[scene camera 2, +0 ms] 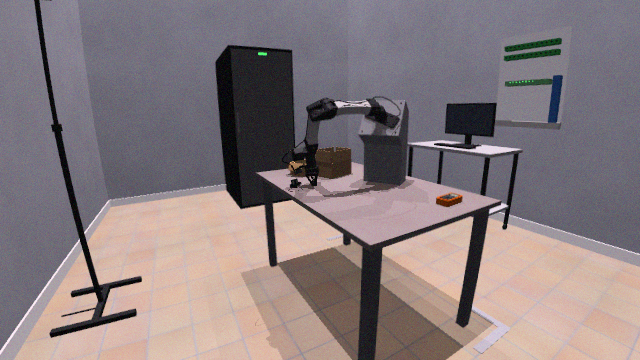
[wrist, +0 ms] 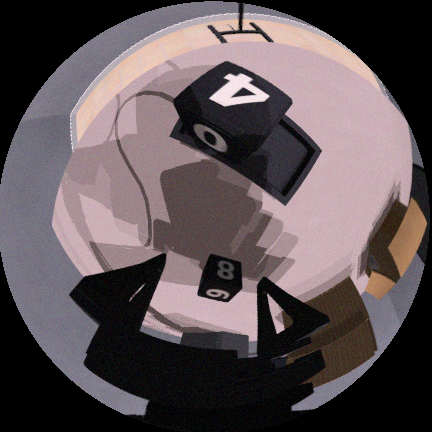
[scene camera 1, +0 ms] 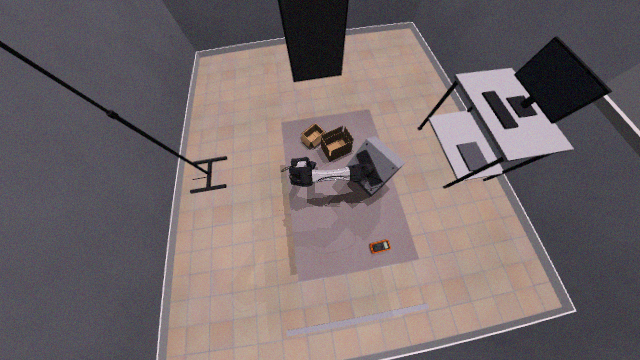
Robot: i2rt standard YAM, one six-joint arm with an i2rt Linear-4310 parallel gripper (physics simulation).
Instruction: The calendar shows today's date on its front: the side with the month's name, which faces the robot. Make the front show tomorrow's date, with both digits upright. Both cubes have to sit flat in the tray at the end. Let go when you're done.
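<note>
The black calendar tray (scene camera 2: 295, 186) (wrist: 302, 172) stands near the table's far edge. One black cube (wrist: 232, 102) sits in the tray's left part in the wrist view, with a white 4 on top and a 0 on the side facing the robot. The tray's right part is empty. The second black cube (wrist: 220, 278) is on the robot's side of the tray, with an 8 on top and a sideways 6 or 9 below it. My gripper (scene camera 2: 312, 184) (wrist: 215, 272) is open, its fingers on either side of this cube with gaps. The month's name cannot be read.
A large brown open box (scene camera 1: 337, 145) (scene camera 2: 335, 162) (wrist: 340, 325) and a smaller cardboard box (scene camera 1: 313, 136) (scene camera 2: 296, 167) (wrist: 407, 245) stand beside the arm on the table. An orange multimeter (scene camera 1: 380, 246) (scene camera 2: 449, 199) lies toward the table's other end.
</note>
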